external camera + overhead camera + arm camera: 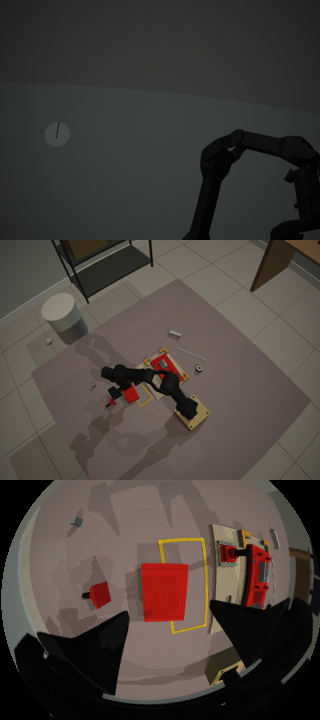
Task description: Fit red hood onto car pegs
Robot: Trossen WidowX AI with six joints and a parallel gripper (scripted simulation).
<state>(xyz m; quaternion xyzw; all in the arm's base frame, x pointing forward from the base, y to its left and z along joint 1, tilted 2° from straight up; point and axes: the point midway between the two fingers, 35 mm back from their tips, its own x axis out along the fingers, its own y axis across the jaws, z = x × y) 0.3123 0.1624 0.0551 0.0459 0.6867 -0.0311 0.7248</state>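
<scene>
Right now the red hood is 6 cm below my gripper tip. Also, from my gripper tip: small wheel 41 cm to the right, 16 cm behind, 7 cm below; tiny grey piece 19 cm ahead, 14 cm to the left, 7 cm below; grey engine block 25 cm to the right, 5 cm below, 1 cm ahead.
</scene>
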